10 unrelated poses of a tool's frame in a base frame.
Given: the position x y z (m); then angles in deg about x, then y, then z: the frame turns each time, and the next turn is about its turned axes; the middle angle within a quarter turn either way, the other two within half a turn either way.
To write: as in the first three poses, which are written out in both.
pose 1, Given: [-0.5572, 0.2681, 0.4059, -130.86, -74.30, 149.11]
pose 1, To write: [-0.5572, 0.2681, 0.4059, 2.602, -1.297, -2.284]
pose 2, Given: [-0.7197, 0.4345, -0.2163, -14.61, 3.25, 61.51]
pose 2, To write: [-0.7197, 0.4345, -0.2163, 1.074, 0.057, -0.255]
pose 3, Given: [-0.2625, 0.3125, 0.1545, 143.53, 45.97, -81.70]
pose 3, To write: [-0.2625, 0.3125, 0.1545, -1.426, 0.802, 2.505]
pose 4, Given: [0.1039, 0.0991, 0.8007, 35.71, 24.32, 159.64]
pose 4, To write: [0.1039, 0.0991, 0.8007, 2.786, 0.424, 0.623]
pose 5, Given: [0.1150, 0.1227, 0.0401, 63.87, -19.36, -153.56]
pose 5, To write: [0.1150, 0.1227, 0.0401, -2.680, -0.338, 1.115]
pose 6, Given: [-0.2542, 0.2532, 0.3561, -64.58, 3.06, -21.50]
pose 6, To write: [-0.2542, 0.2532, 0.3561, -0.375, 0.053, -1.127]
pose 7, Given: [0.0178, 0.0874, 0.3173, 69.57, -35.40, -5.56]
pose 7, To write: [0.0178, 0.0874, 0.3173, -0.097, -0.618, 1.214]
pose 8, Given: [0.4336, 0.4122, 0.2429, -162.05, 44.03, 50.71]
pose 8, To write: [0.4336, 0.4122, 0.2429, 0.885, 0.768, -2.828]
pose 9, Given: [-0.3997, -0.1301, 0.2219, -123.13, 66.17, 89.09]
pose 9, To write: [-0.3997, -0.1301, 0.2219, 1.555, 1.155, -2.149]
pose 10, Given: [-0.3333, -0.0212, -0.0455, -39.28, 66.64, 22.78]
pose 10, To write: [-0.3333, -0.0212, -0.0455, 0.398, 1.163, -0.686]
